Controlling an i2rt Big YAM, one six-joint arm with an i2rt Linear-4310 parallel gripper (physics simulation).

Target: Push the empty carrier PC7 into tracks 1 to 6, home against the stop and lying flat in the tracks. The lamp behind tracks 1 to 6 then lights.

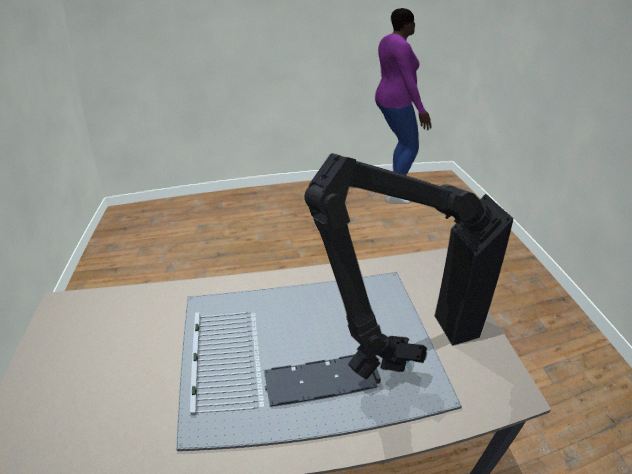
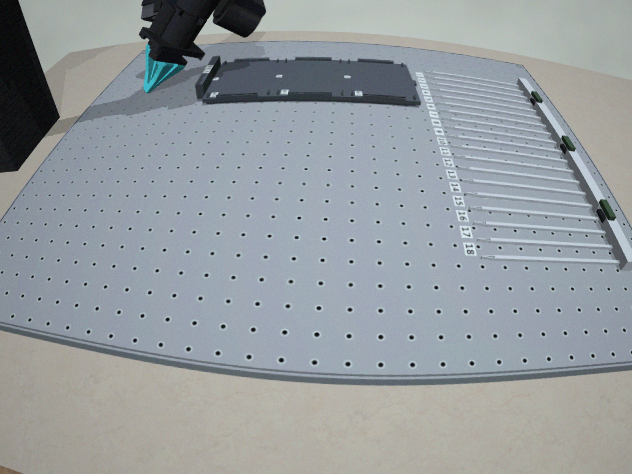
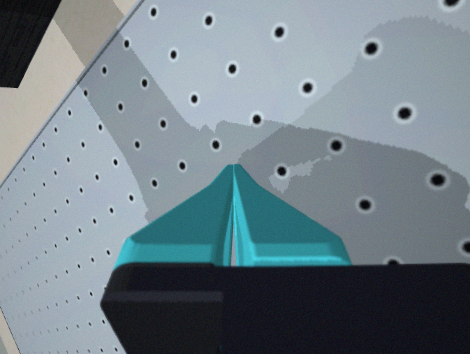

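Pixels of known places: gripper, fingertip midpoint: (image 1: 407,361) (image 2: 146,91) (image 3: 233,176); arm's base, link origin: (image 1: 481,222).
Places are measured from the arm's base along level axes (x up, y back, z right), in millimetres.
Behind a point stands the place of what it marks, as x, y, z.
The empty dark carrier PC7 (image 1: 319,383) @(-388, -516, -80) (image 2: 311,81) @(-389, -509, -44) lies flat on the perforated board. Its front end is close to the number labels, roughly in line with the entrances of tracks 1 to 6 (image 2: 471,77) @(-395, -788, -97), short of the rails. An upright end plate (image 2: 204,85) @(-376, -352, -32) stands at its rear end. The stop bar (image 1: 193,369) @(-383, -871, 68) (image 2: 586,173) @(-384, -855, 180) crosses the far ends of the tracks. The lamp (image 1: 193,390) @(-378, -879, -19) (image 2: 537,96) @(-378, -877, -13) behind tracks 1 to 6 looks dark green, unlit. My gripper (image 2: 147,90) @(-396, -239, -85) (image 3: 233,176) @(-396, -239, -85) is shut and empty, tips low over the board behind the end plate, apart from it.
Tracks 7 to 18 lie beside tracks 1 to 6, with two more dark green lamps (image 2: 567,143) @(-379, -856, 120) (image 2: 607,209) @(-378, -839, 253) on the bar. The arm's black column (image 1: 472,285) @(-158, -49, -76) (image 2: 25,96) @(-330, -57, -10) stands beside the board (image 1: 306,433) @(-399, -599, -230) (image 2: 285,234) @(-399, -468, 250). A person (image 1: 398,76) is on the floor beyond the table.
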